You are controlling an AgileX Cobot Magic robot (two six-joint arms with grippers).
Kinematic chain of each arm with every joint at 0, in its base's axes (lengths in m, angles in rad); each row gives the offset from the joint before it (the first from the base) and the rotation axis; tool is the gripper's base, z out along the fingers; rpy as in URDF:
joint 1: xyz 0 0 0.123 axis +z
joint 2: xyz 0 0 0 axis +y
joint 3: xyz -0.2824 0 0.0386 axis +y
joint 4: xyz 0.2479 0 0.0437 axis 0.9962 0 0.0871
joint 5: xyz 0 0 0 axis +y
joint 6: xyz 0.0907 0 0.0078 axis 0.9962 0 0.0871
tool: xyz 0 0 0 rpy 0 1.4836 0
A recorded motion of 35 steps. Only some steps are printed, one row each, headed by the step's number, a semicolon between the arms.
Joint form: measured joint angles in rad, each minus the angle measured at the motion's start. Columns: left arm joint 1, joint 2, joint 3, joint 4, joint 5, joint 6; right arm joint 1, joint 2, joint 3, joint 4, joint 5, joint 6.
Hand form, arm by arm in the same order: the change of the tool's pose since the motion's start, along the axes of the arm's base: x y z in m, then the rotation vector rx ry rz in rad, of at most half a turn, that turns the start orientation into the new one. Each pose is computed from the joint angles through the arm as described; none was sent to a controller.
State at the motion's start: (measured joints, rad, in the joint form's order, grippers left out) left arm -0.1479 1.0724 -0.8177 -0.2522 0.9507 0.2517; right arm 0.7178 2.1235 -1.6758 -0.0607 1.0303 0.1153
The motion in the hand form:
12: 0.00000 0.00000 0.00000 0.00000 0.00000 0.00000; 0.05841 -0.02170 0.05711 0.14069 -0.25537 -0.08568
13: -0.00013 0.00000 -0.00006 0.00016 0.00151 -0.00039; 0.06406 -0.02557 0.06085 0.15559 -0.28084 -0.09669
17: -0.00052 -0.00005 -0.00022 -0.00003 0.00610 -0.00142; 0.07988 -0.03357 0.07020 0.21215 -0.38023 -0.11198
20: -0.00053 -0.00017 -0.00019 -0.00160 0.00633 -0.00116; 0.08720 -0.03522 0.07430 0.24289 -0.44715 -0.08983
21: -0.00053 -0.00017 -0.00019 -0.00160 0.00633 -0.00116; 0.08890 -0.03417 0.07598 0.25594 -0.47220 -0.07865
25: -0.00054 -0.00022 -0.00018 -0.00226 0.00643 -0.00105; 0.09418 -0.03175 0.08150 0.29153 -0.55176 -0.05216
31: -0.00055 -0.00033 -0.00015 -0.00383 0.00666 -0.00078; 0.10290 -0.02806 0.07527 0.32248 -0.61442 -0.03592
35: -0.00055 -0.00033 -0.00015 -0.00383 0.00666 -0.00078; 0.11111 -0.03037 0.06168 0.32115 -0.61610 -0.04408
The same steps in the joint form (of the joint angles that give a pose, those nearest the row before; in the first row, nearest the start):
12: 0.0000 0.0000 0.0000 0.0000 0.0000 0.0000; -0.1090 0.0000 -0.1960 -0.0493 -0.0923 -0.0023
13: 0.0000 0.0000 0.0000 0.0000 0.0016 0.0000; -0.1224 0.0000 -0.2059 -0.0514 -0.1120 -0.0023
17: 0.0000 0.0000 0.0000 -0.0007 0.0062 0.0000; -0.1544 0.0000 -0.2211 -0.0612 -0.2118 -0.0065
20: 0.0000 0.0000 0.0000 -0.0023 0.0062 0.0000; -0.1661 0.0000 -0.2210 -0.0636 -0.2868 -0.0340
21: 0.0000 0.0000 0.0000 -0.0023 0.0062 0.0000; -0.1666 0.0000 -0.2210 -0.0640 -0.3156 -0.0435
25: 0.0000 0.0000 0.0000 -0.0030 0.0062 0.0000; -0.1683 0.0000 -0.2210 -0.0757 -0.4031 -0.0596
31: 0.0000 0.0000 0.0000 -0.0046 0.0062 0.0000; -0.1719 0.0253 -0.2211 -0.0877 -0.4987 -0.0635
35: 0.0000 0.0000 0.0000 -0.0046 0.0062 0.0000; -0.1848 0.0562 -0.2210 -0.0877 -0.5309 -0.0636

